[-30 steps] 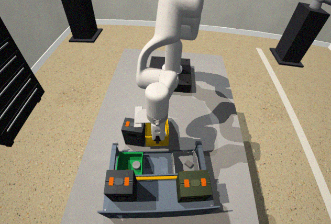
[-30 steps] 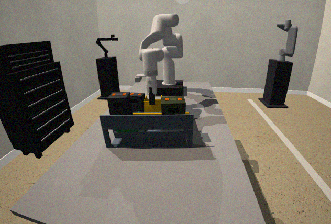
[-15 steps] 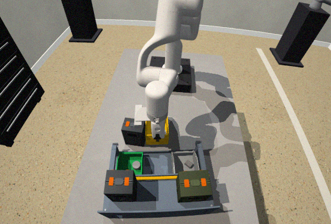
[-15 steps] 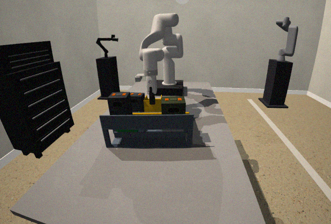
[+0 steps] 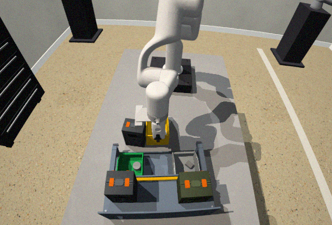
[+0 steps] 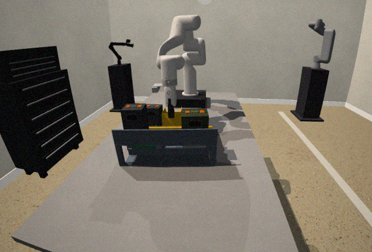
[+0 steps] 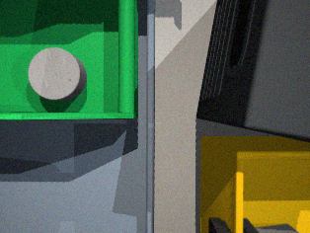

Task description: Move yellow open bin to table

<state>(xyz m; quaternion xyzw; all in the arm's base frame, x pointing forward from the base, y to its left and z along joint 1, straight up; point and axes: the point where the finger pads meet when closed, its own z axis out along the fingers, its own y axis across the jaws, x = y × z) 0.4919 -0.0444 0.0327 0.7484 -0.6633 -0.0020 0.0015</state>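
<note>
Now: the yellow open bin 8 cm behind my hand, 4 cm below it and 1 cm to the right of it. Also, from my hand: green bin: 15 cm ahead, 10 cm to the right, 5 cm below; then grey shelf: 16 cm ahead, 3 cm below, 2 cm to the left; then grey bin: 13 cm to the left, 12 cm ahead, 5 cm below.
</note>
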